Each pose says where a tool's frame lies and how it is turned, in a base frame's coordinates. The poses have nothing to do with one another.
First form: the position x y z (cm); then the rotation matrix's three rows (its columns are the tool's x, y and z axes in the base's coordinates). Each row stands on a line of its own.
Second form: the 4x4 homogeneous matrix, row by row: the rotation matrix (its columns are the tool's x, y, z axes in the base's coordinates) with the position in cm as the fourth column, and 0 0 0 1 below. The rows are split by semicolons. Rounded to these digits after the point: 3 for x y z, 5 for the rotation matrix.
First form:
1:
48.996 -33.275 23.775
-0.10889 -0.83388 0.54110
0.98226 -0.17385 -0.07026
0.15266 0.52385 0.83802
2:
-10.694 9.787 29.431
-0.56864 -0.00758 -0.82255
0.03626 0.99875 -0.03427
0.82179 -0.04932 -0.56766
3:
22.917 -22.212 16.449
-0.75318 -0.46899 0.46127
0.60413 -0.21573 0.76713
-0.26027 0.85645 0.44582
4:
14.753 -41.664 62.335
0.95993 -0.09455 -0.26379
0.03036 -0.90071 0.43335
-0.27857 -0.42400 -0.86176
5:
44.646 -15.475 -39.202
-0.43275 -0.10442 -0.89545
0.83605 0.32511 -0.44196
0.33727 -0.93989 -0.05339
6:
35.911 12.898 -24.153
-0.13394 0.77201 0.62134
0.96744 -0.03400 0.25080
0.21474 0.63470 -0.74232
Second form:
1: -0.10889 -0.83388 0.54110 48.996; 0.98226 -0.17385 -0.07026 -33.275; 0.15266 0.52385 0.83802 23.775; 0 0 0 1
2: -0.56864 -0.00758 -0.82255 -10.694; 0.03626 0.99875 -0.03427 9.787; 0.82179 -0.04932 -0.56766 29.431; 0 0 0 1
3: -0.75318 -0.46899 0.46127 22.917; 0.60413 -0.21573 0.76713 -22.212; -0.26027 0.85645 0.44582 16.449; 0 0 0 1
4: 0.95993 -0.09455 -0.26379 14.753; 0.03036 -0.90071 0.43335 -41.664; -0.27857 -0.42400 -0.86176 62.335; 0 0 0 1
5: -0.43275 -0.10442 -0.89545 44.646; 0.83605 0.32511 -0.44196 -15.475; 0.33727 -0.93989 -0.05339 -39.202; 0 0 0 1
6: -0.13394 0.77201 0.62134 35.911; 0.96744 -0.03400 0.25080 12.898; 0.21474 0.63470 -0.74232 -24.153; 0 0 0 1
